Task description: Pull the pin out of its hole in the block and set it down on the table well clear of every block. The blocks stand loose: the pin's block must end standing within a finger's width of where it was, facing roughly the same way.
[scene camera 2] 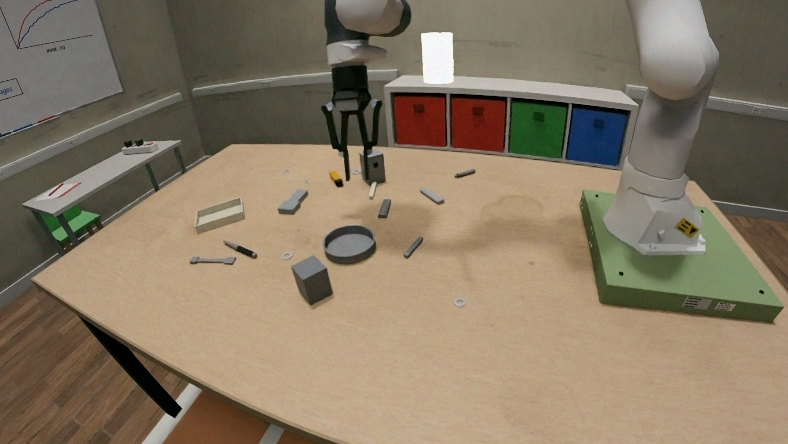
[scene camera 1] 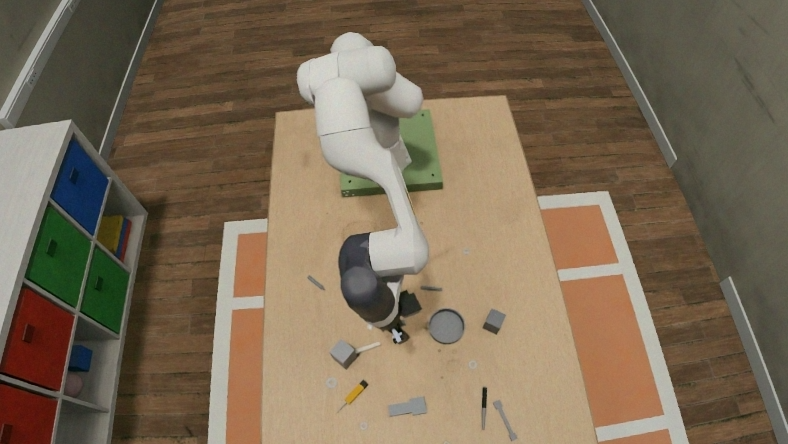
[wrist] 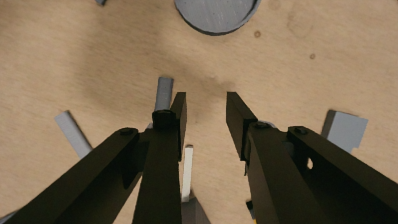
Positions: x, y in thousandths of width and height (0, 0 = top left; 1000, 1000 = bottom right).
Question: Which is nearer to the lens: the cream tray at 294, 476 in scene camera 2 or the round grey dish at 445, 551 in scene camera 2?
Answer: The round grey dish.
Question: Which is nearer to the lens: the grey block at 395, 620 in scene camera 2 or the round grey dish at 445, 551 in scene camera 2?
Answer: The grey block.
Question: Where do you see a round grey dish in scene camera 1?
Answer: At 568, 735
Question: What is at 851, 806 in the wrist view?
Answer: My gripper.
